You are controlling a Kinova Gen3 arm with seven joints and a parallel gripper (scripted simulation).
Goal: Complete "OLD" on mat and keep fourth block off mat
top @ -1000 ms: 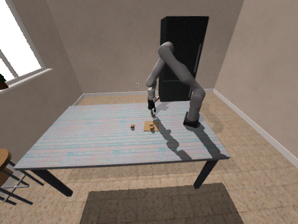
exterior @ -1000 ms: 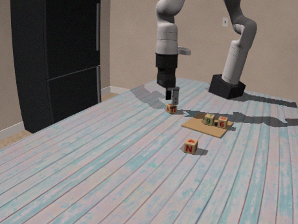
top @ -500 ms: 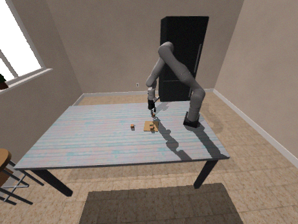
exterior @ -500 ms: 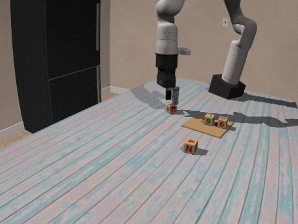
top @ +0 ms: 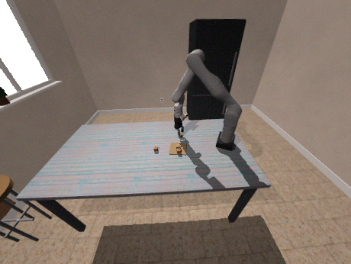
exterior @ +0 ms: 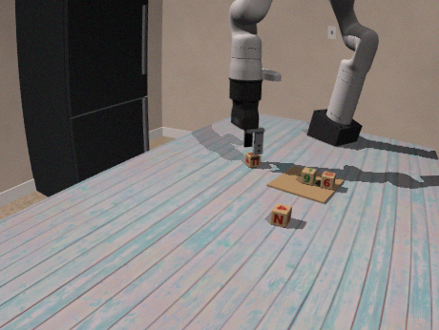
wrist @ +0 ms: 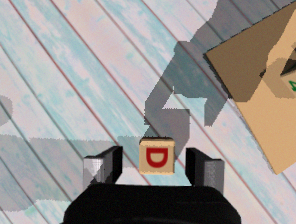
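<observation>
The red d block is 40 mm below my hand. The rest, counted from my hand: green l block 160 mm to the left, 40 mm below; tan mat 160 mm to the left, 50 mm below; red o block 10 mm behind, 210 mm to the left, 40 mm below.
</observation>
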